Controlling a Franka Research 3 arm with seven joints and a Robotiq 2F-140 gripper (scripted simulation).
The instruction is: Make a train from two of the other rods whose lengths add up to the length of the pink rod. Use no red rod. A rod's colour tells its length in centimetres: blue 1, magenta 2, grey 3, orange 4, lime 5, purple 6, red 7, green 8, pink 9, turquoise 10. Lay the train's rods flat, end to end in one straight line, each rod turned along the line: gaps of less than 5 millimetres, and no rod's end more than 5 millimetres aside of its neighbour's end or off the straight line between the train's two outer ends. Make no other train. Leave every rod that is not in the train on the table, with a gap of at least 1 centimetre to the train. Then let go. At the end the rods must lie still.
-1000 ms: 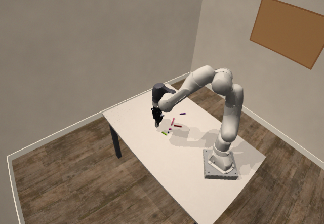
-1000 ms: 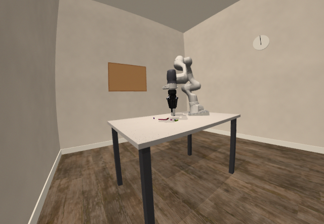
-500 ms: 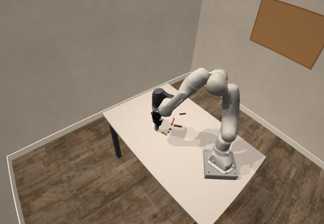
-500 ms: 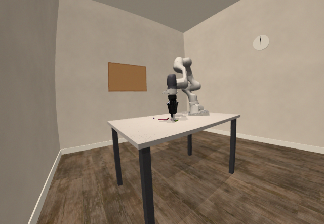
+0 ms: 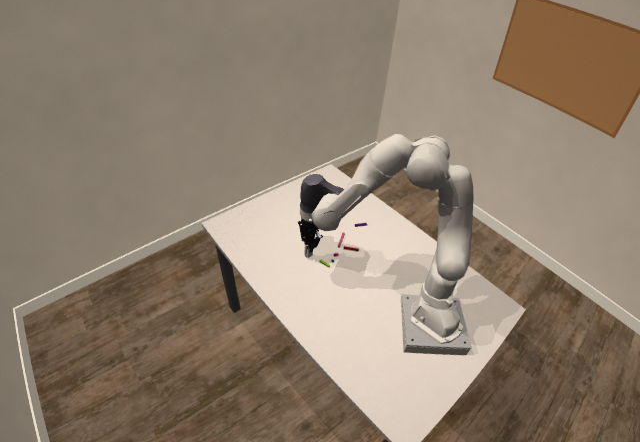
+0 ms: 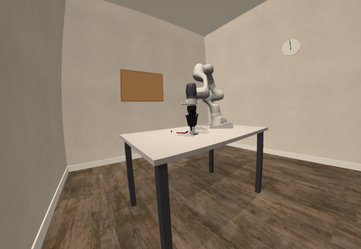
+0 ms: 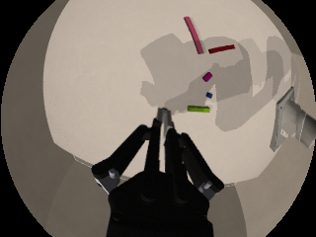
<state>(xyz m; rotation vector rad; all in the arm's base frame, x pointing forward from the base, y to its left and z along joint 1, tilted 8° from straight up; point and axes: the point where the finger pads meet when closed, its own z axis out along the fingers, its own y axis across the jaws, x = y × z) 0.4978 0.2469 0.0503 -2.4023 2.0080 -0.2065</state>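
Now: hand 30 mm above the grey rod. Also, from my hand: small blue rod 80 mm to the right, 70 mm behind, 40 mm below; lime rod 70 mm behind, 40 mm to the right, 40 mm below; magenta rod 110 mm to the right, 50 mm behind, 40 mm below.
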